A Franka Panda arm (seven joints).
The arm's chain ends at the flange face. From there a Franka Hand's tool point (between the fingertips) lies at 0.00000 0.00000 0.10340 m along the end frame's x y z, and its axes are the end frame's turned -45 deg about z.
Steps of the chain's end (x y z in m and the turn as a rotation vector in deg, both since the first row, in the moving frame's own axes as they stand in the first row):
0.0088 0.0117 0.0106 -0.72 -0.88 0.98
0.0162 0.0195 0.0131 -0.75 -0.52 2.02
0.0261 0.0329 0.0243 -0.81 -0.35 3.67
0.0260 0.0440 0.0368 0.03 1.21 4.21
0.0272 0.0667 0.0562 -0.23 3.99 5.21
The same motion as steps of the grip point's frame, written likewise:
-0.0041 0.0143 0.0106 0.11 -1.13 0.98
-0.0040 0.0255 0.0131 -0.16 -0.90 2.02
-0.0063 0.0423 0.0243 -0.33 -0.82 3.67
-0.0112 0.0511 0.0368 -0.83 0.88 4.21
-0.0234 0.0720 0.0559 -2.98 2.66 5.21

